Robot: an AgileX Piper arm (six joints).
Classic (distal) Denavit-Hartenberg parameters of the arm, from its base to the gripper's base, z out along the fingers. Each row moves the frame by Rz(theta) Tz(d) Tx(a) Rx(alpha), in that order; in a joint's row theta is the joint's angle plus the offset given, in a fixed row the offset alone. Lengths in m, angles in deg.
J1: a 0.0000, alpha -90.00, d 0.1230, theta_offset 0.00
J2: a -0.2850, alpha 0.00, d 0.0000, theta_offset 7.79
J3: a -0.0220, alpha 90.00, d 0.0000, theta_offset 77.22
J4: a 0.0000, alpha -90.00, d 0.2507, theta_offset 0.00
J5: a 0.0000, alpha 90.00, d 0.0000, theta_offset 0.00
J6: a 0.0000, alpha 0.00, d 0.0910, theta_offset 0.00
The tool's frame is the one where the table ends.
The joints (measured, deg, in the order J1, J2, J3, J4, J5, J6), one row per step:
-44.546, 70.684, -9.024, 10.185, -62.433, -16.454
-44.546, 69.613, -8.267, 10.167, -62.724, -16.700
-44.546, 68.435, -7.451, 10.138, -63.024, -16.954
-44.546, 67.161, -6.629, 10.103, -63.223, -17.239
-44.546, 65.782, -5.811, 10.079, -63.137, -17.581
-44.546, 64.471, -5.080, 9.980, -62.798, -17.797
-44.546, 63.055, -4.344, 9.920, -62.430, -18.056
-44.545, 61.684, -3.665, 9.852, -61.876, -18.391
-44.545, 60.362, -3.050, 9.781, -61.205, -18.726
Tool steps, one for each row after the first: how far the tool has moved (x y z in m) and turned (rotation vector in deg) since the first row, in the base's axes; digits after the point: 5 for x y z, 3 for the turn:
-0.00302, 0.00296, 0.00070, -0.604, -0.194, -0.037
-0.00629, 0.00617, 0.00140, -1.258, -0.417, -0.071
-0.00963, 0.00950, 0.00210, -1.915, -0.617, -0.095
-0.01302, 0.01290, 0.00255, -2.451, -0.683, -0.110
-0.01597, 0.01605, 0.00267, -2.757, -0.682, -0.022
-0.01907, 0.01929, 0.00289, -3.120, -0.715, 0.029
-0.02191, 0.02232, 0.00281, -3.394, -0.580, 0.098
-0.02450, 0.02513, 0.00259, -3.590, -0.383, 0.181

